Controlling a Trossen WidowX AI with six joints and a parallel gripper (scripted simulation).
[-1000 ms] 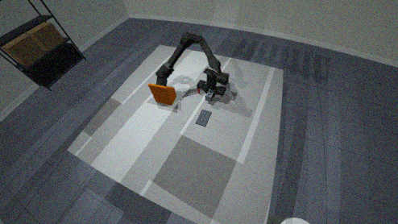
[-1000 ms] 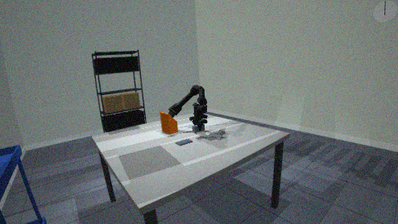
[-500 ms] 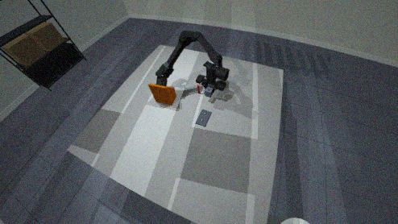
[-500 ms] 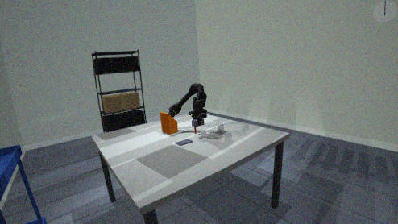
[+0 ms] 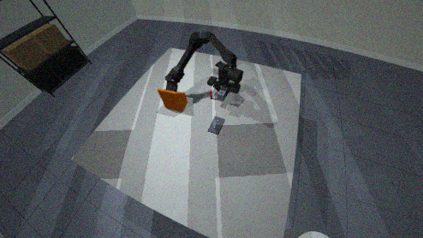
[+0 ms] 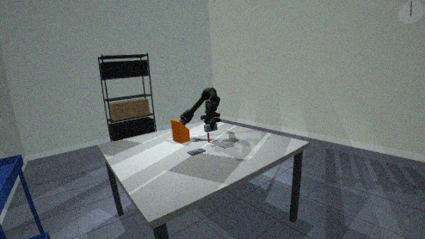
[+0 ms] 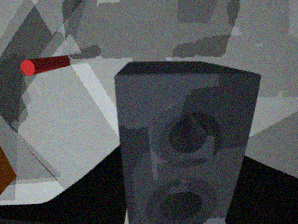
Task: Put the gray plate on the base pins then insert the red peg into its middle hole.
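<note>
The base is 1 cm behind my gripper tip, 15 cm to the right of it and 13 cm below it. Round my gripper tip: gray plate (3 cm above); red peg (10 cm behind, 6 cm to the left, 10 cm below).
</note>
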